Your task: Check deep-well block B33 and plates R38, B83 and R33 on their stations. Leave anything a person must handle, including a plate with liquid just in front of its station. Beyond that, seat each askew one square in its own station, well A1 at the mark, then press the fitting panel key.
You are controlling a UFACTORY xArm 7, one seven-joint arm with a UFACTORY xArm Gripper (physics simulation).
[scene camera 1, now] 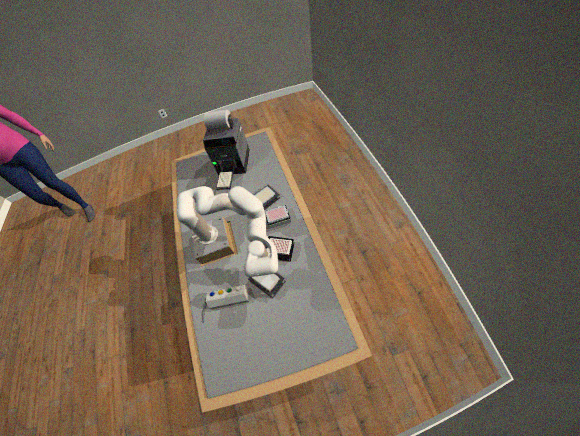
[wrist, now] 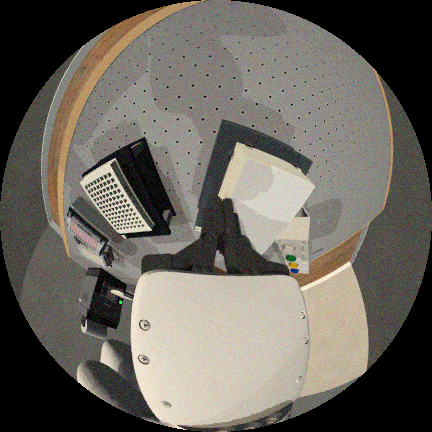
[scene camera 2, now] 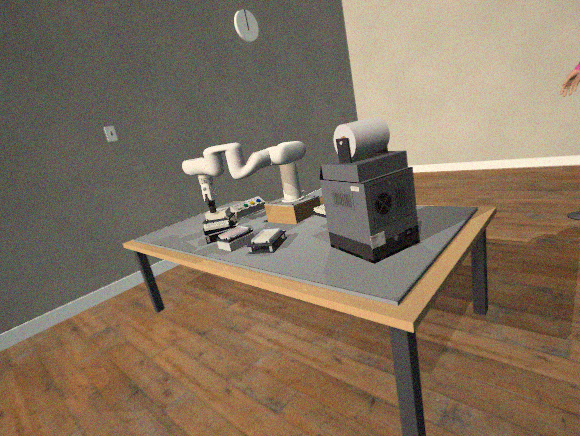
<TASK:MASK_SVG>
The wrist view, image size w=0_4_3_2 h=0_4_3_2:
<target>gripper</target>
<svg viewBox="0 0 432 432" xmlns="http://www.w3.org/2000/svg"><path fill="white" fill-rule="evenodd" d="M214 195L210 209L203 208L201 232L198 239L175 254L146 254L141 258L141 276L135 287L131 309L131 353L140 390L148 406L158 419L170 423L175 428L186 430L236 431L274 424L283 421L289 415L292 401L298 397L306 375L309 356L309 328L302 291L297 280L289 275L287 265L270 260L267 261L255 251L248 237L241 234L238 215L233 211L231 198L225 197L225 199L221 199L219 196ZM216 250L219 250L219 253L224 256L227 273L213 272Z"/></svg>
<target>dark plate with pink wells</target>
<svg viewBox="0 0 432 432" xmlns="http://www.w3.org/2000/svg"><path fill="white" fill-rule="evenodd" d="M83 176L83 179L80 181L81 186L97 209L118 233L152 230L154 222L136 196L125 174L123 174L116 157Z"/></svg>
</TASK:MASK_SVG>
